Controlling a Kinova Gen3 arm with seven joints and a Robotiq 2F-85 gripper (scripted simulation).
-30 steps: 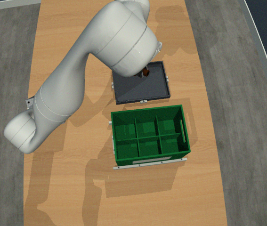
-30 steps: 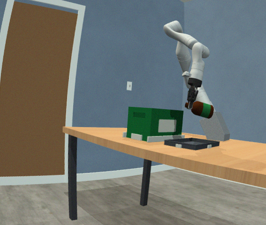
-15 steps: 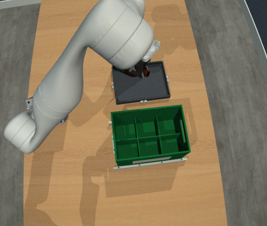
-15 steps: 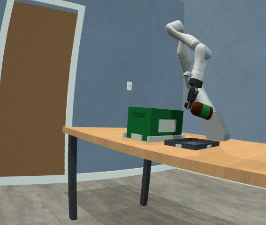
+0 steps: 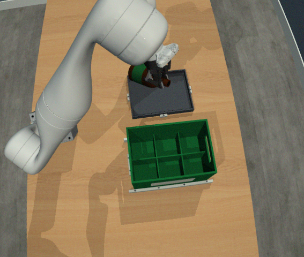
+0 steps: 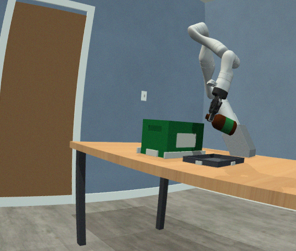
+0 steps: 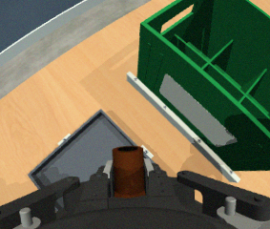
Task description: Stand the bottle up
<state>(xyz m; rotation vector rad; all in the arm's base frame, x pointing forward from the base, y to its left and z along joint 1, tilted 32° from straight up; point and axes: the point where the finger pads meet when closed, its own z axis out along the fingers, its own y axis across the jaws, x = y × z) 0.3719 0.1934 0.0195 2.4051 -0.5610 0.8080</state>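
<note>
Now: hand 4 cm past the brown bottle, 3 cm to the right of it and 2 cm above it. From my hand the other things lie so: green crate: 23 cm to the right, 12 cm below, 3 cm ahead; then dark grey tray: 19 cm below, 5 cm to the left.
</note>
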